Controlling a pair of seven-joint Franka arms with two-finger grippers.
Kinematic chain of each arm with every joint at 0, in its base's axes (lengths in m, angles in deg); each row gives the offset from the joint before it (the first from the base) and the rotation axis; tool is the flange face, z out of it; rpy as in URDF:
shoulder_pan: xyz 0 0 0.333 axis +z
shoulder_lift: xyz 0 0 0 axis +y
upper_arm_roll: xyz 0 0 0.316 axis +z
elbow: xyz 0.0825 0 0 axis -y
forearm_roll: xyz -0.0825 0 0.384 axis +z
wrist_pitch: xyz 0 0 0 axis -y
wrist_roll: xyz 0.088 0 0 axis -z
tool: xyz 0 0 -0.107 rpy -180 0 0
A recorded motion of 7 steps. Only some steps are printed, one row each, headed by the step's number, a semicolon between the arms.
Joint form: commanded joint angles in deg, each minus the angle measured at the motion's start. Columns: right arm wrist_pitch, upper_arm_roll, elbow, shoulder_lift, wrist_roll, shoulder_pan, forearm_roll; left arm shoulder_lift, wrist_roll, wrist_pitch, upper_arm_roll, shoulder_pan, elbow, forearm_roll.
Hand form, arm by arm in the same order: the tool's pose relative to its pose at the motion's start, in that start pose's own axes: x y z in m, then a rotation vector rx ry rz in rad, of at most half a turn. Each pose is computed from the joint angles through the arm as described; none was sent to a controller.
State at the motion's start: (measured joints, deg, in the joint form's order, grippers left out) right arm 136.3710 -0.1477 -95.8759 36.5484 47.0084 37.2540 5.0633; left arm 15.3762 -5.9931 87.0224 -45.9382 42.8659 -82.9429 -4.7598
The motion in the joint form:
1: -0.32 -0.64 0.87 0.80 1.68 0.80 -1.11; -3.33 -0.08 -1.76 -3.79 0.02 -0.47 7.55
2: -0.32 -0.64 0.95 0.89 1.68 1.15 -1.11; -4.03 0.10 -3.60 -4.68 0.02 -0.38 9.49
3: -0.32 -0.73 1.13 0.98 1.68 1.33 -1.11; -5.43 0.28 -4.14 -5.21 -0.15 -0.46 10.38
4: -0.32 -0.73 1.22 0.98 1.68 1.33 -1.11; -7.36 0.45 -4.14 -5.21 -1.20 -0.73 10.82
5: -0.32 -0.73 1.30 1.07 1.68 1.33 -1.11; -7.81 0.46 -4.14 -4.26 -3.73 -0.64 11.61
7: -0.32 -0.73 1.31 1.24 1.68 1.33 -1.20; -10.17 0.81 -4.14 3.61 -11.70 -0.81 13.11
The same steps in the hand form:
1: -0.0004 -0.0034 0.0039 -0.0164 0.0118 0.0097; -0.0204 0.0349 -0.0115 0.1702 0.0170 0.0583
2: -0.0035 -0.0062 0.0046 -0.0165 0.0112 0.0036; -0.0276 0.0415 -0.0132 0.2155 0.0001 0.0713
3: -0.0040 -0.0076 0.0045 -0.0159 0.0128 0.0016; -0.0355 0.0523 -0.0187 0.2491 0.0088 0.0843
4: -0.0037 -0.0080 0.0038 -0.0147 0.0138 0.0015; -0.0453 0.0701 -0.0242 0.2823 0.0276 0.1049
5: -0.0036 -0.0082 0.0043 -0.0148 0.0137 0.0015; -0.0488 0.0861 -0.0224 0.3055 0.0325 0.1306
7: -0.0037 -0.0078 0.0063 -0.0177 0.0128 0.0005; -0.0574 0.0968 -0.0290 0.3685 0.0574 0.1342

